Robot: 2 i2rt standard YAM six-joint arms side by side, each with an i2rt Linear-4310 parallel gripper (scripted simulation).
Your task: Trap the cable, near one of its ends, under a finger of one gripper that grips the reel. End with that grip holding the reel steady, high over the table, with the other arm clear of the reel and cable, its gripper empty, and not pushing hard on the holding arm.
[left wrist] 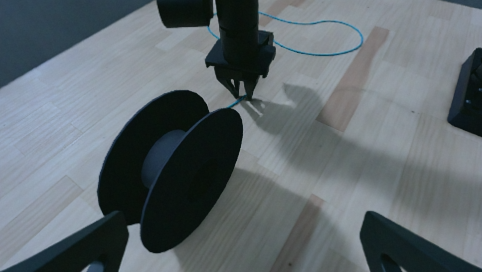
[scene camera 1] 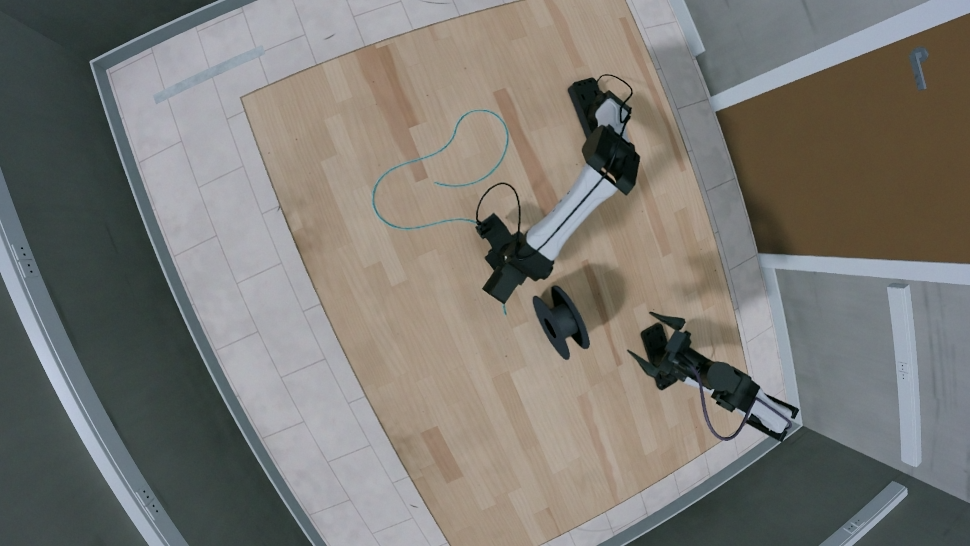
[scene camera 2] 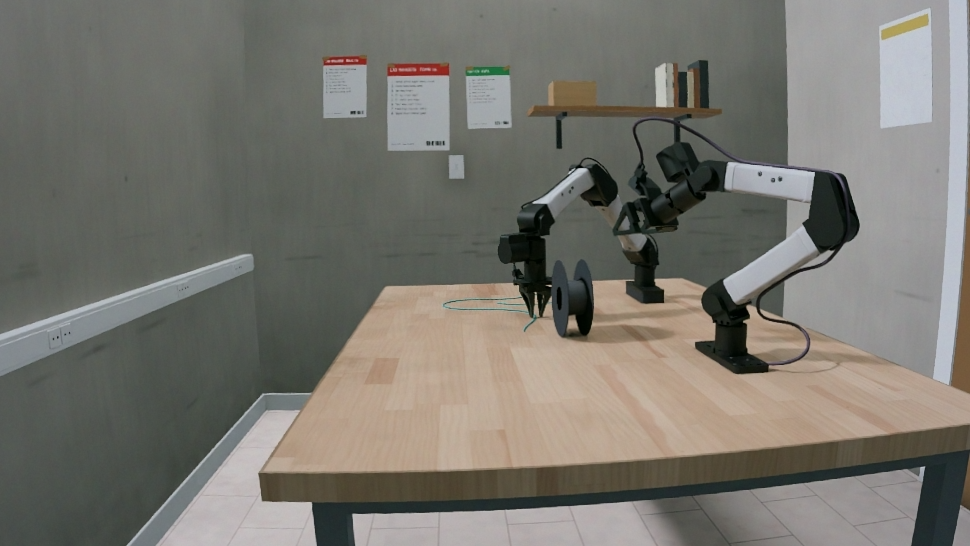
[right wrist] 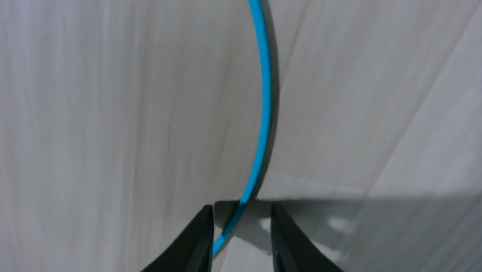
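The left gripper [scene camera 2: 627, 232] appears again in the left wrist view [left wrist: 243, 223]. The right gripper [scene camera 2: 536, 317] can be seen in scene camera 1 [scene camera 1: 501, 252], in the left wrist view [left wrist: 243, 97] and in the right wrist view [right wrist: 242, 216]. With the grippers there is a dark reel [scene camera 2: 580, 289], visible in scene camera 1 [scene camera 1: 569, 322] and in the left wrist view [left wrist: 171, 161] too, but in the right wrist view the reel is out of frame.
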